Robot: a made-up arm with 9 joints. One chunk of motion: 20 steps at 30 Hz.
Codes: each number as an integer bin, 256 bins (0 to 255) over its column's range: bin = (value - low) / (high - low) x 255, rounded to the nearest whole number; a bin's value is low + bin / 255 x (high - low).
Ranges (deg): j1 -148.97..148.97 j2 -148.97..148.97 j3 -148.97..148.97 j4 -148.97..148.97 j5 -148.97..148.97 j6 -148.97..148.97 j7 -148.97..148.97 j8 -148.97..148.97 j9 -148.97..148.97
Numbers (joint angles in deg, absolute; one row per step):
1: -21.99 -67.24 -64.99 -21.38 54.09 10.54 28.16 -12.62 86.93
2: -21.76 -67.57 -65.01 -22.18 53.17 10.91 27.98 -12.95 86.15
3: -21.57 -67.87 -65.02 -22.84 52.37 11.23 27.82 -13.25 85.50
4: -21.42 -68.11 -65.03 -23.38 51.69 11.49 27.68 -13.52 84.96
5: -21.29 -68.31 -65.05 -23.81 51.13 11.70 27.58 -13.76 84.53
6: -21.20 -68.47 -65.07 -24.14 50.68 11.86 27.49 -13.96 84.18
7: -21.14 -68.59 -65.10 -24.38 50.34 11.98 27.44 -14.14 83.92
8: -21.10 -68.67 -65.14 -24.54 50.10 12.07 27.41 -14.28 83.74
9: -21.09 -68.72 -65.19 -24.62 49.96 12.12 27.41 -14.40 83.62
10: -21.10 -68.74 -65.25 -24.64 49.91 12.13 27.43 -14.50 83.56
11: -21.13 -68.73 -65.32 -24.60 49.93 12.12 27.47 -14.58 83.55
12: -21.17 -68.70 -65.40 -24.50 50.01 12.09 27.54 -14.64 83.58
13: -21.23 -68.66 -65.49 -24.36 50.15 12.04 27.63 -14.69 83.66
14: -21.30 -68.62 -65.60 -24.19 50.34 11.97 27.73 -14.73 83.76
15: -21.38 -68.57 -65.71 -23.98 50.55 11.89 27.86 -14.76 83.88
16: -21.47 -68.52 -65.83 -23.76 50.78 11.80 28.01 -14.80 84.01
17: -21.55 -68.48 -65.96 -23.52 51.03 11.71 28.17 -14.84 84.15
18: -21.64 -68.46 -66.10 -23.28 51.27 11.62 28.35 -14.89 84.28
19: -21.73 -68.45 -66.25 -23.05 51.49 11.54 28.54 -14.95 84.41
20: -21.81 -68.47 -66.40 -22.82 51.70 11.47 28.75 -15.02 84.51
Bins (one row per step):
1: 109 70 72 109 174 137 152 117 202
2: 109 70 72 109 173 137 151 116 201
3: 109 69 72 108 172 137 151 116 201
4: 109 69 72 107 172 137 151 116 200
5: 109 69 72 107 171 138 151 116 200
6: 109 69 72 107 171 138 151 116 200
7: 109 69 72 107 171 138 151 115 199
8: 109 69 72 106 170 138 151 115 199
9: 109 69 72 106 170 138 151 115 199
10: 109 69 72 106 170 138 151 115 199
11: 109 69 72 106 170 138 151 115 199
12: 109 69 72 107 170 138 151 115 199
13: 109 69 71 107 170 138 151 115 199
14: 109 69 71 107 171 138 151 115 199
15: 109 69 71 107 171 138 151 115 199
16: 109 69 71 107 171 138 151 115 199
17: 109 69 71 107 171 138 152 115 200
18: 109 69 71 108 171 137 152 115 200
19: 109 69 71 108 172 137 152 115 200
20: 109 69 71 108 172 137 152 115 200

